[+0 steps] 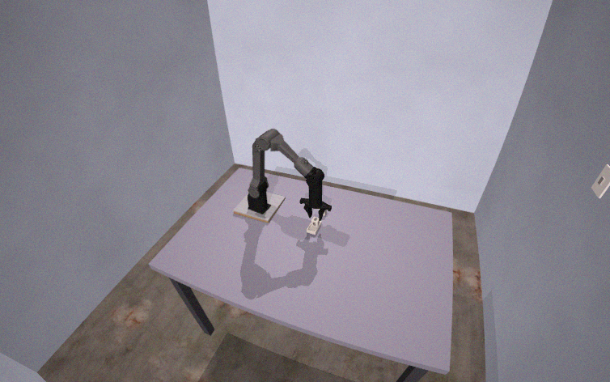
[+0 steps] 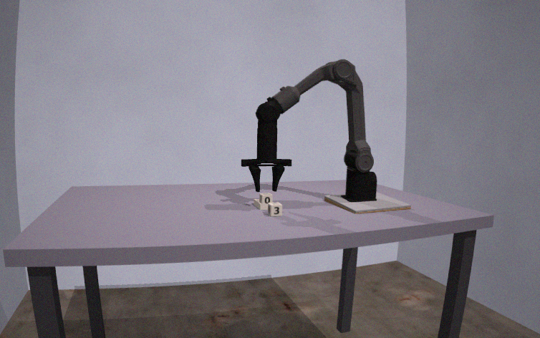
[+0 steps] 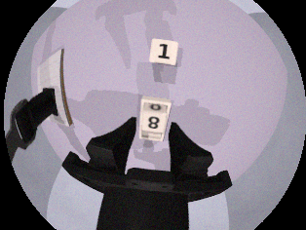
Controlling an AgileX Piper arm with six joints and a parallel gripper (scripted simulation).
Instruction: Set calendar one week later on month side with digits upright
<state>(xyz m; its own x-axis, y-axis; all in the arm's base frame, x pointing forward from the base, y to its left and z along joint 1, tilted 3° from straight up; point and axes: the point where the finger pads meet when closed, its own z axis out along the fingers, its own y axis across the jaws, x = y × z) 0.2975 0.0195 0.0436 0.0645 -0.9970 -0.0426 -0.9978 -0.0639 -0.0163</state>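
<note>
Right now the cream cube is 30 mm below my hand. Round my hand: tray (20 mm to the right, 50 mm below).
</note>
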